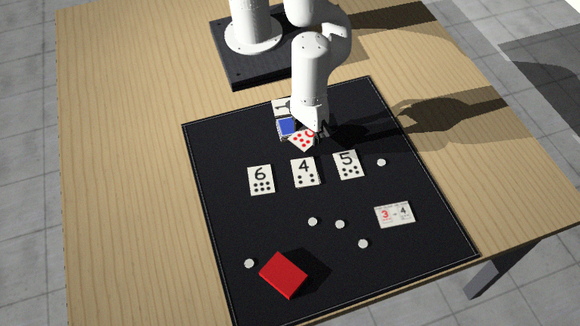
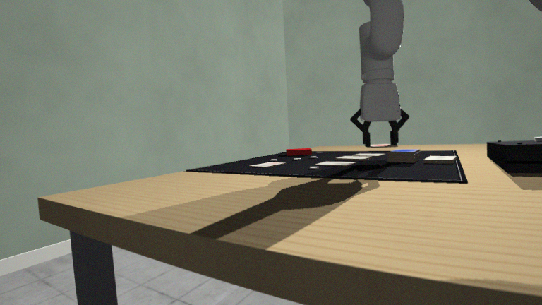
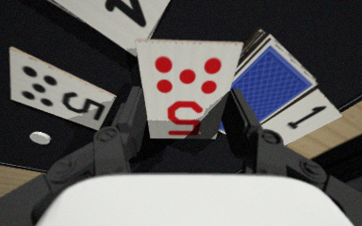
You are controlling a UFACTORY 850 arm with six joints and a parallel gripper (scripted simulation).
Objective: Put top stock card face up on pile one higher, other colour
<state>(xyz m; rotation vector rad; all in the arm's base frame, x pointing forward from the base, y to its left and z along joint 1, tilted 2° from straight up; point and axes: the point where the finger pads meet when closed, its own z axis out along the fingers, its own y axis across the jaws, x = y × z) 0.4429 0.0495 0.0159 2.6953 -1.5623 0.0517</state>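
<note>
Right now the black card cloth is 13 cm ahead of my hand, 2 cm to the right of it and 7 cm below it. Round my hand: red block (35 cm ahead, 16 cm to the right, 5 cm below); then rule card (27 cm ahead, 15 cm to the left, 5 cm below).
</note>
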